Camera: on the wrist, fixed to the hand. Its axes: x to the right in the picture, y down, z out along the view.
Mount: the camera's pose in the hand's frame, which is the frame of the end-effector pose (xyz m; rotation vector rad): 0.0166 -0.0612 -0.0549 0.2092 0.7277 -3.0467
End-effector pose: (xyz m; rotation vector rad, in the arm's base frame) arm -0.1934 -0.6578 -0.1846 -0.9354 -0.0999 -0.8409
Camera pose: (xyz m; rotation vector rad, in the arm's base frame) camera -0.2381 -0.7273 -0.1703 -0.4938 0.6855 2.2959
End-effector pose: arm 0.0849 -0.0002 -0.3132 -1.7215 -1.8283 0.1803
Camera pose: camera 0.0612 -0.0101 -0.2334 1.8181 -1.5000 -1.0849
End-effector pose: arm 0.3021 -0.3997 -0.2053 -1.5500 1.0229 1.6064
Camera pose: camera 0.3806 -0.4205 -0.2261 -1.1893 -1.0842 -1.1606
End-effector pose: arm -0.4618 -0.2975 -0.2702 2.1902 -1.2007 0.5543
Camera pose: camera -0.4054 -0.2453 -0.2366 1.1106 2.3826 -0.1597
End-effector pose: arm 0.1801 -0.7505 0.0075 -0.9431 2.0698 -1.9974
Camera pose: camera 0.1614 -0.7076 0.0771 1.0954 0.7177 0.3762
